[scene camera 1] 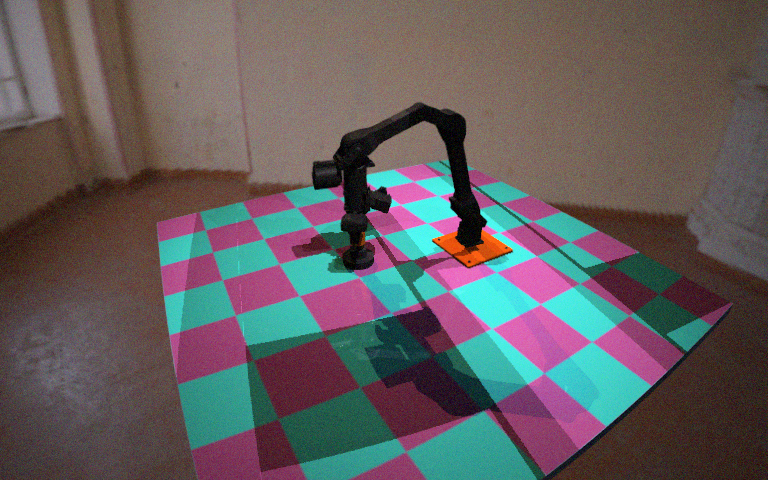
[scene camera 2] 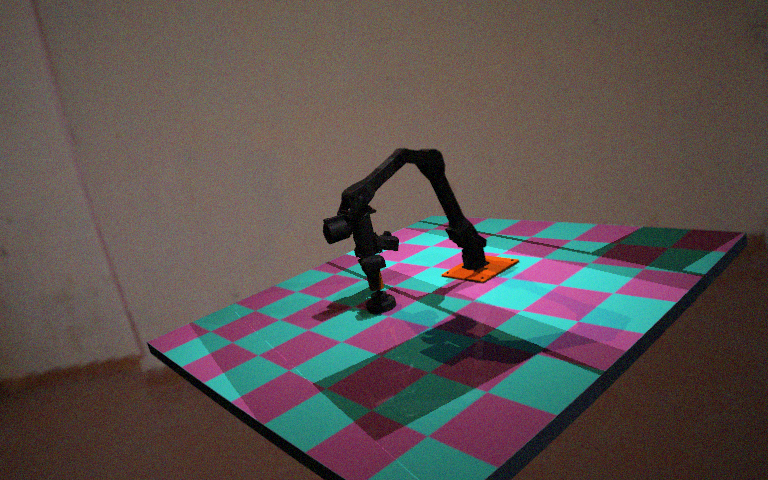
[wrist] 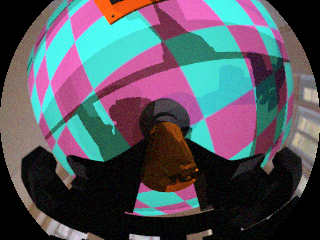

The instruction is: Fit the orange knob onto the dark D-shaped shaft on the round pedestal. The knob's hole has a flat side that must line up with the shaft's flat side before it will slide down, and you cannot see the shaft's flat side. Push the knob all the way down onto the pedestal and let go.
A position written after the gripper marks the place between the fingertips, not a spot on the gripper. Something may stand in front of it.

Note:
In view: the gripper [scene camera 1: 357, 239], an orange knob [wrist: 168, 166] and a round pedestal [wrist: 171, 111].
The gripper is seen too in scene camera 2 [scene camera 2: 376, 285] and in the wrist view [wrist: 166, 141].

